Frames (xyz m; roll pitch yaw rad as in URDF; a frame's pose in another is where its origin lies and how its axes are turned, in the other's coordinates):
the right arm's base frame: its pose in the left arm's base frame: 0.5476 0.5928 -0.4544 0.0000 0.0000 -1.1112
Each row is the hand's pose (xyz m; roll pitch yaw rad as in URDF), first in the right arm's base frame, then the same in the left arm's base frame.
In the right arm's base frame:
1: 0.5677 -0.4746 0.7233 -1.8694 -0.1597 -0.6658
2: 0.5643 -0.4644 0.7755 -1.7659 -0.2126 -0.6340
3: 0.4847 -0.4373 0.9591 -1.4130 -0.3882 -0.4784
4: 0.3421 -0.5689 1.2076 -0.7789 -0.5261 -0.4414
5: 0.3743 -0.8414 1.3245 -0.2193 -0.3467 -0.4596
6: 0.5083 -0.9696 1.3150 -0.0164 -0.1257 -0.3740
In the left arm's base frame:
1: 0.3741 -0.1265 0.2689 -1.8694 -0.1597 -1.7770
2: 0.3817 -0.1189 0.3211 -1.7659 -0.2126 -1.7452
3: 0.3707 -0.0356 0.5047 -1.4130 -0.3882 -1.5896
4: 0.1895 0.0338 0.7532 -0.7789 -0.5261 -1.5526
5: -0.0405 -0.1159 0.8701 -0.2193 -0.3467 -1.5708
6: -0.0959 -0.2929 0.8606 -0.0164 -0.1257 -1.4852

